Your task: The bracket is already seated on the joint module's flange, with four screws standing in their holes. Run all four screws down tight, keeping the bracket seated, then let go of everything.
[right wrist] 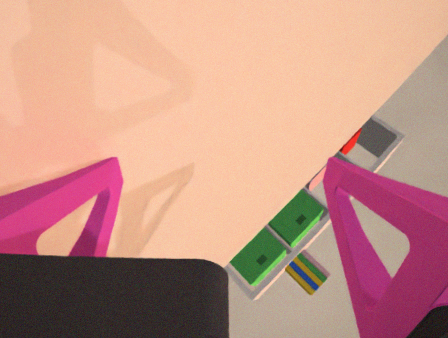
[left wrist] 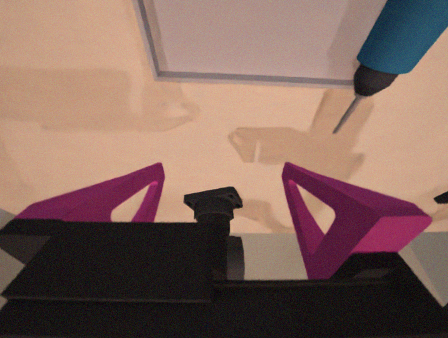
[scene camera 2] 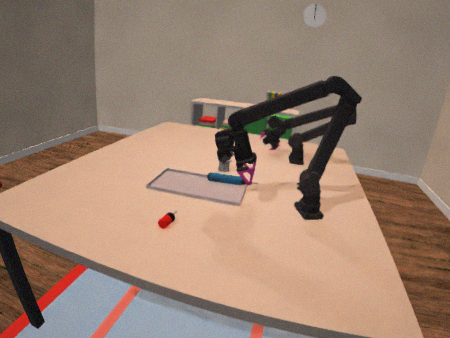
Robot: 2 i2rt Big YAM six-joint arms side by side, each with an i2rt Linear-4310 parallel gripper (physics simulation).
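Frame: origin at the left arm's base, x right, y back, z down, level; centimetres.
Seen in the pictures: left gripper, fingertip midpoint: (left wrist: 223,169) (scene camera 2: 250,179); right gripper, fingertip midpoint: (right wrist: 223,168); left arm's base, link origin: (left wrist: 214,198) (scene camera 2: 307,211); right arm's base, link origin: (scene camera 2: 295,161).
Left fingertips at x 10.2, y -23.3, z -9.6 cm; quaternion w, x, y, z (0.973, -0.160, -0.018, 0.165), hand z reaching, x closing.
Observation:
Offsets run from my left fingertips to a thing's top centre.
A grey joint module @(dx +33.1, dy -5.9, dz +3.3 cm) (scene camera 2: 223,164) stands behind the tray in scene camera 2, mostly covered by the left arm; its bracket and screws cannot be made out. A blue screwdriver @(dx +15.6, dy -4.2, dz +5.1 cm) (scene camera 2: 225,178) (left wrist: 402,37) lies at the tray's edge, its bit pointing out past the rim. A red screwdriver @(dx -15.6, dy -32.3, dz +6.2 cm) (scene camera 2: 166,220) lies on the table in front of the tray. My left gripper (scene camera 2: 248,181) (left wrist: 223,169) is open and empty above the table, near the blue driver's bit end. My right gripper (scene camera 2: 268,141) (right wrist: 223,168) is open and empty above the far part of the table.
A shallow grey tray @(dx +13.1, dy -20.3, dz +8.0 cm) (scene camera 2: 185,186) (left wrist: 250,40) lies mid-table. A black arm base (left wrist: 214,202) shows beyond the left fingers. A low shelf unit (scene camera 2: 215,102) with green boxes (right wrist: 297,219) stands beyond the table's far edge.

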